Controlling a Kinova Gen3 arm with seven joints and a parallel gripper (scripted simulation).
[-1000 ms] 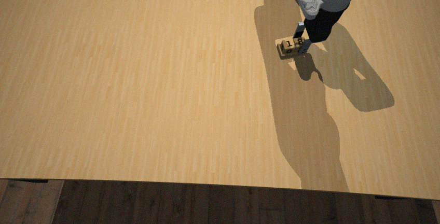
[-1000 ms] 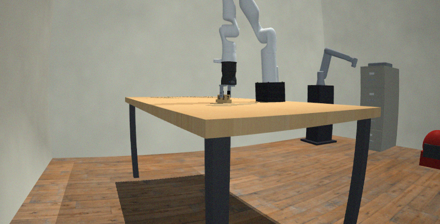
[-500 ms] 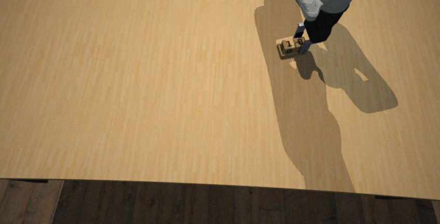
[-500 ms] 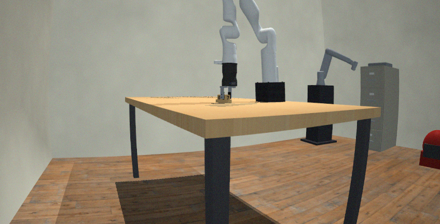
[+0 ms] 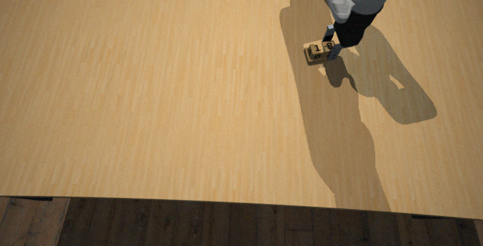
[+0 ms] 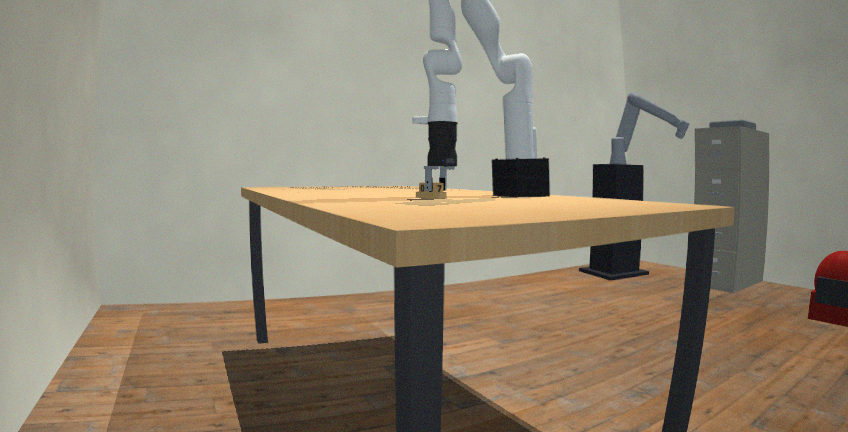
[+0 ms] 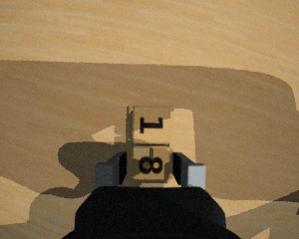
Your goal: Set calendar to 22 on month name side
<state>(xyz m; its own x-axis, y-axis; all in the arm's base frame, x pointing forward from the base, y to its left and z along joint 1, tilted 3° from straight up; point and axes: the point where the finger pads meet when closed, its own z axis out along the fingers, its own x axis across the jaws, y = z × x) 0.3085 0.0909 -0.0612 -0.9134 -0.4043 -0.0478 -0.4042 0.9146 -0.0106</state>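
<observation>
Now: hand 10 mm above the wooden number cube. Also, from my hand: wooden calendar tray (30 mm below, 20 mm to the right, 10 mm ahead).
</observation>
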